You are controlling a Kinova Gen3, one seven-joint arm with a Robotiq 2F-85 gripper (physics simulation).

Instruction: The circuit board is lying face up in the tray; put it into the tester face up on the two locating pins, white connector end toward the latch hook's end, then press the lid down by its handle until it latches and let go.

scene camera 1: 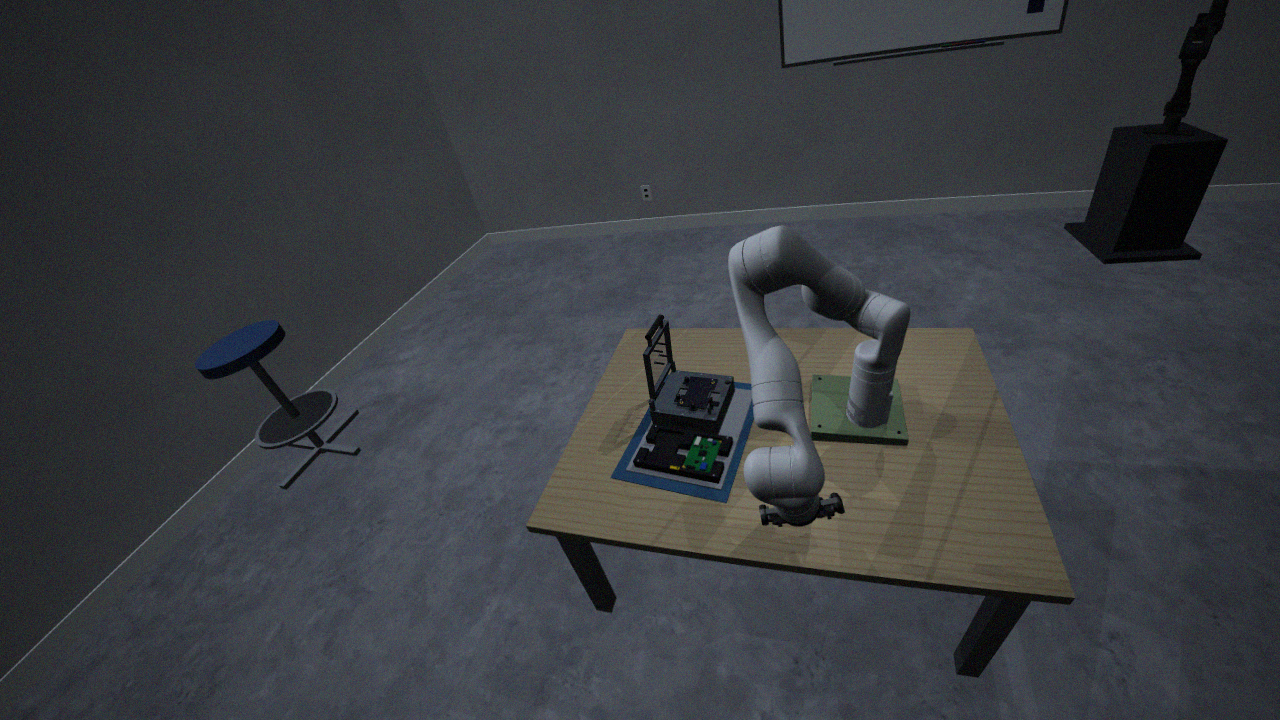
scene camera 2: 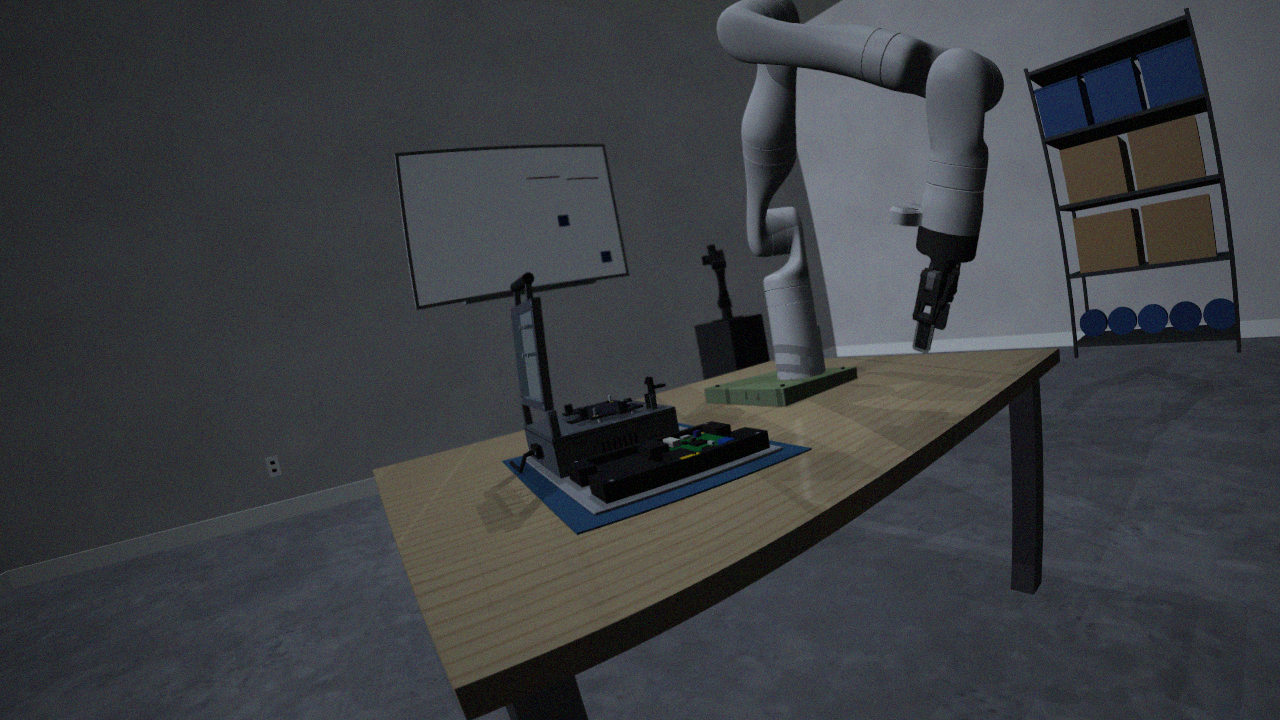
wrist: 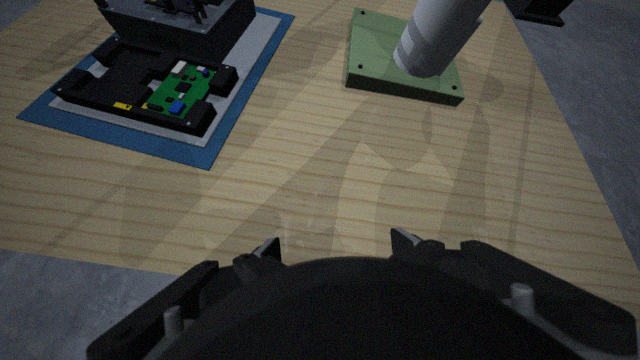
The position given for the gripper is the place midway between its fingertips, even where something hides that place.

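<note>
Gripper point(scene camera 2: 929, 338) open, holding nothing; in scene camera 1 point(scene camera 1: 803, 517), in the wrist view point(wrist: 335, 245). Green circuit board point(scene camera 1: 703, 451); in scene camera 2 point(scene camera 2: 699, 441), in the wrist view point(wrist: 177, 93). Lid point(scene camera 2: 527, 323); in scene camera 1 point(scene camera 1: 658, 360).
</note>
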